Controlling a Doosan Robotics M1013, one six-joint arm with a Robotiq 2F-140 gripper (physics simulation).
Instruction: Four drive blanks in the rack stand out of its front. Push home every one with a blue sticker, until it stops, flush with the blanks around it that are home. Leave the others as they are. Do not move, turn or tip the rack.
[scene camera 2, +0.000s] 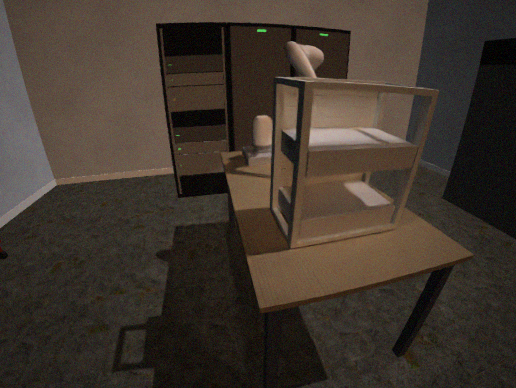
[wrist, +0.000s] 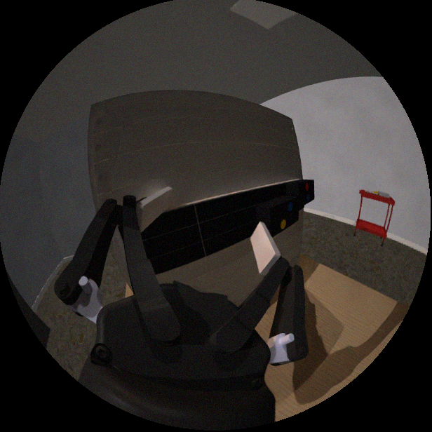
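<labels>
Rack visible in scene camera 2 (326, 133). My gripper: scene camera 2 does not show it, hidden by the rack. Gripper visible in the wrist view (213, 214). Rack there too, in the wrist view (231, 163).
</labels>
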